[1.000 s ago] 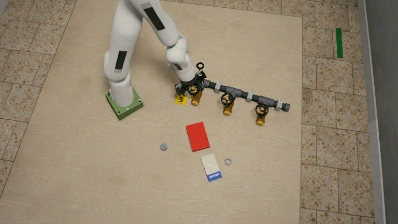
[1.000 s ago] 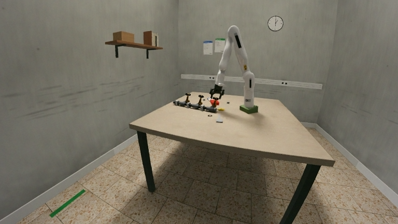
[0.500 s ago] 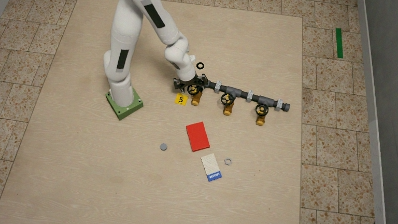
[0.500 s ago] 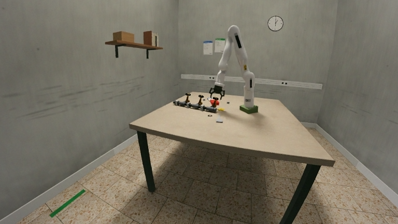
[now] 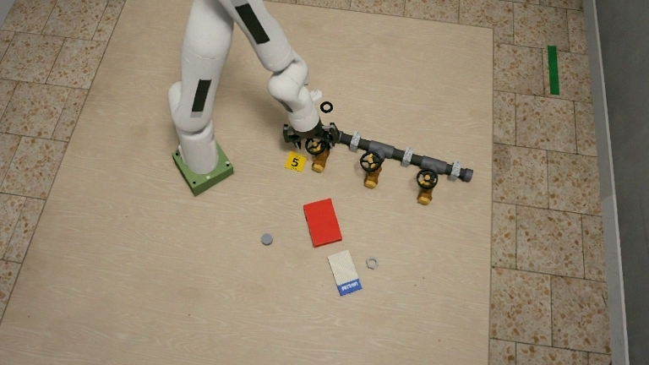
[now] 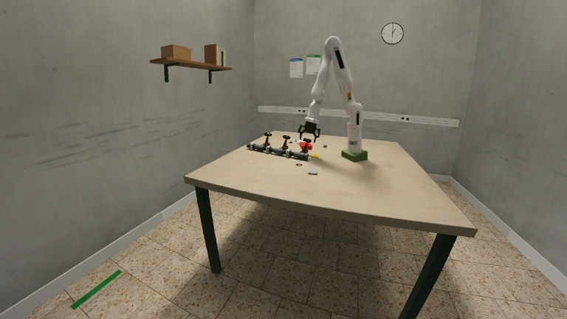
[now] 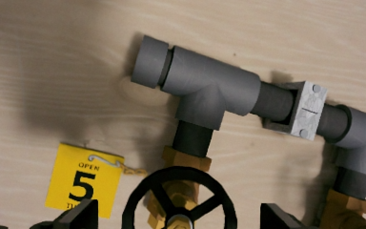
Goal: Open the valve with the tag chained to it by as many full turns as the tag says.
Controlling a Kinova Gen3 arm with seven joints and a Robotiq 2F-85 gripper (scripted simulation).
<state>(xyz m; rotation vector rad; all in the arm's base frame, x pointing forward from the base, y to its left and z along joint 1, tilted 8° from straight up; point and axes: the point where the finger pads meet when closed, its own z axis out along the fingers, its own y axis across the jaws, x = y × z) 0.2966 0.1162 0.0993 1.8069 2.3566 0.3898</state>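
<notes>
Right now the yellow tag is 110 mm below my hand, 60 mm behind it and 10 mm to the right of it. Round my hand: blue card (290 mm to the right, 190 mm ahead, 100 mm below); then red block (180 mm to the right, 100 mm below, 80 mm ahead); then grey disc (270 mm to the right, 100 mm below, 50 mm behind).
</notes>
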